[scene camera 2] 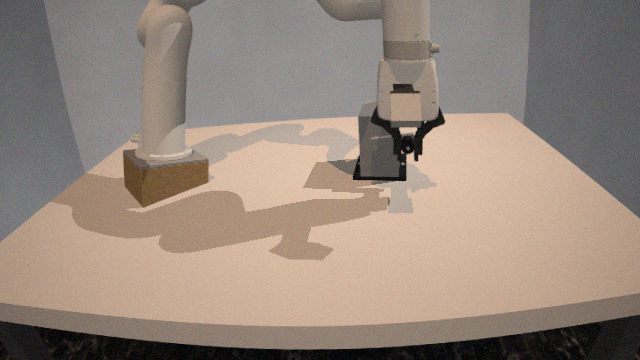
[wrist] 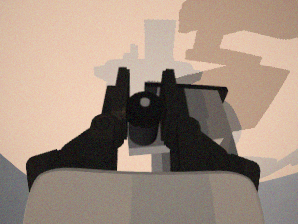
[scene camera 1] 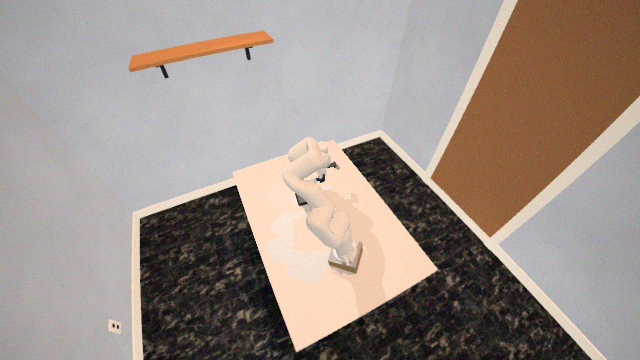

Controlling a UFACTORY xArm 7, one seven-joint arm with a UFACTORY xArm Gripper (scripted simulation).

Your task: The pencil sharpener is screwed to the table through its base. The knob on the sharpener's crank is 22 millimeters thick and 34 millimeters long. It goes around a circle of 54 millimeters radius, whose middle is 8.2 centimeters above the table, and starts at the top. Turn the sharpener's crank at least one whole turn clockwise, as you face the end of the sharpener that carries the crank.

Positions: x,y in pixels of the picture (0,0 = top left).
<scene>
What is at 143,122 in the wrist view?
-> A black crank knob.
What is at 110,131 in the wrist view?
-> My gripper.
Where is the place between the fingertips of my gripper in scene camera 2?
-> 407,158
</scene>
